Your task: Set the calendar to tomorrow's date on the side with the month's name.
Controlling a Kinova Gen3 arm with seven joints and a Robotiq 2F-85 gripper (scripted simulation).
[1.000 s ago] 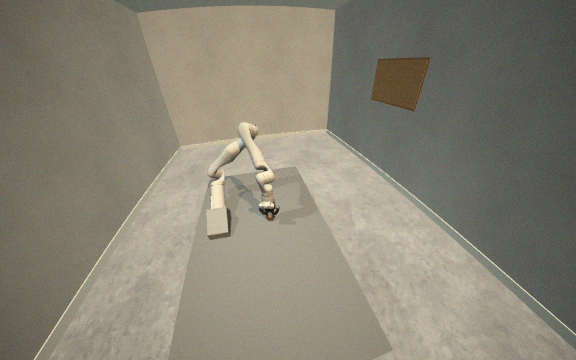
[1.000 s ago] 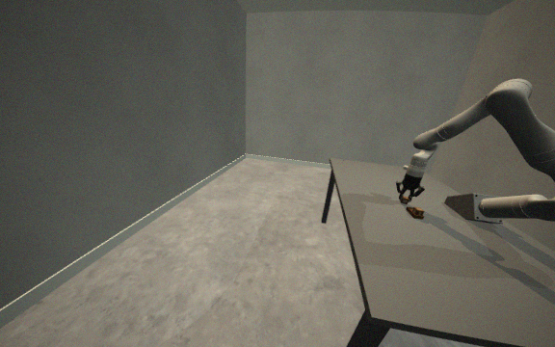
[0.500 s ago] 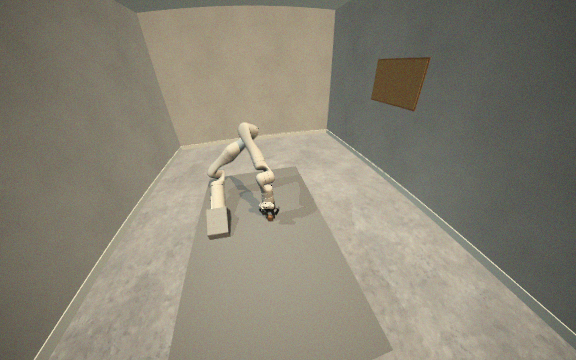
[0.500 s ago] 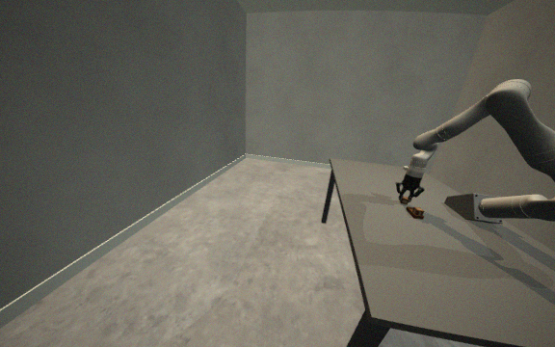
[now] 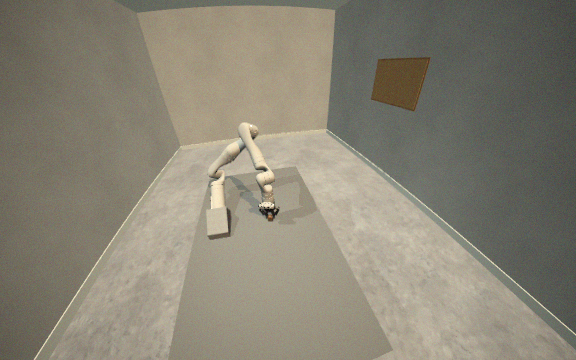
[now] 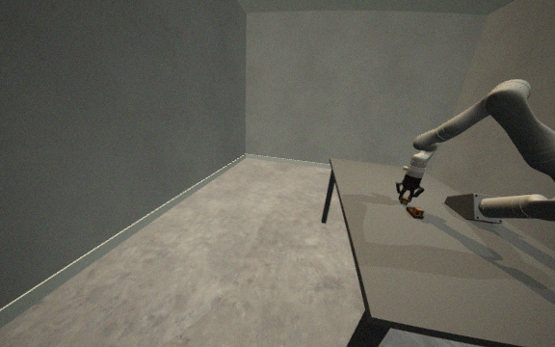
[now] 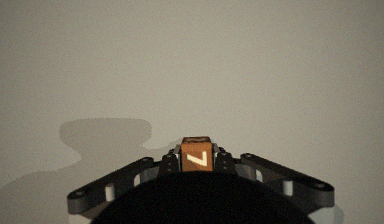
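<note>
The digit cube lies 10 mm below my hand. Also, from my hand: orange tray 110 mm to the left, 20 mm below.
</note>
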